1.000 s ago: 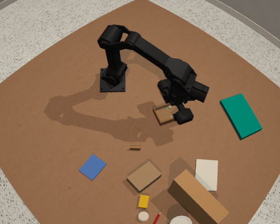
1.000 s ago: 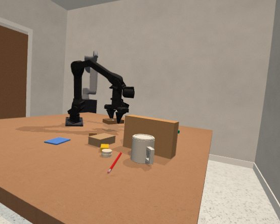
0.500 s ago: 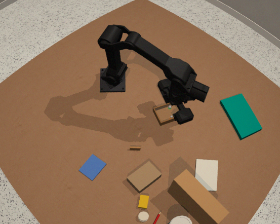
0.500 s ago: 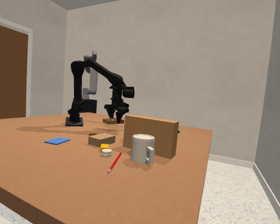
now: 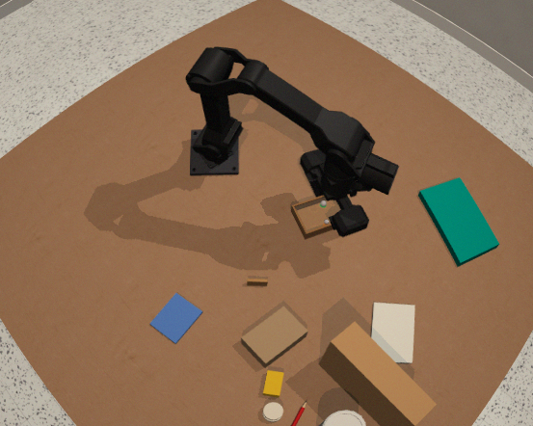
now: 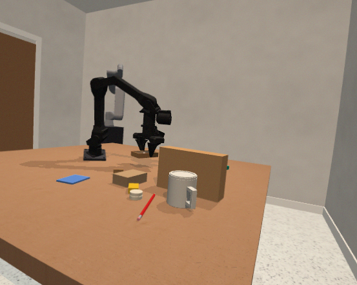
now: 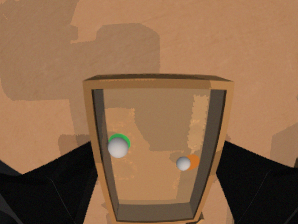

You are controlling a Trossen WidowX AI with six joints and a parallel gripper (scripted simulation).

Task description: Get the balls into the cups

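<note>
Right now my hand is 10 mm to the left of the wooden puzzle and 30 mm above it. From my hand the other things lie so: green slab 190 mm ahead, 280 mm to the left, 80 mm below; then white slab 280 mm ahead, 50 mm to the right, 90 mm below; then tan box 130 mm ahead, 240 mm to the right, 70 mm below.
</note>
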